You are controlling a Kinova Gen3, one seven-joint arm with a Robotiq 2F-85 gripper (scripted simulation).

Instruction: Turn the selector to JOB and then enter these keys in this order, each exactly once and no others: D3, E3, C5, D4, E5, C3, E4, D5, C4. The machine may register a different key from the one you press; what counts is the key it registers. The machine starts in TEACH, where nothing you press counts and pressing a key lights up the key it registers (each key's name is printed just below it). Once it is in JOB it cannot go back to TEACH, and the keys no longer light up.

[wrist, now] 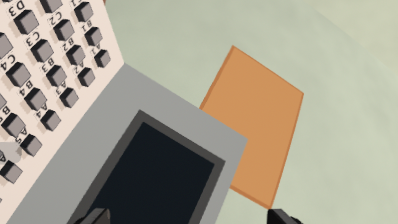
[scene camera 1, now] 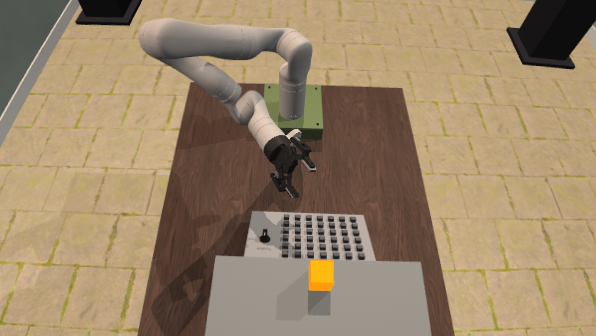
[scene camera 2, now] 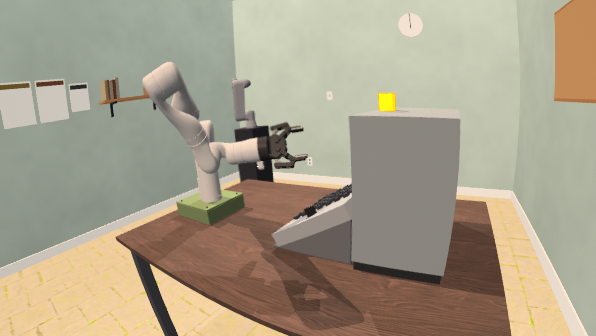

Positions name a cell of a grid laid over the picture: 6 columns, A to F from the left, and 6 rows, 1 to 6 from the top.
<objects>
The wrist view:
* grey cabinet: C4
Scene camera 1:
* my gripper: D4
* grey cabinet: C6
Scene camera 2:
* my gripper: D3
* grey cabinet: E4
</objects>
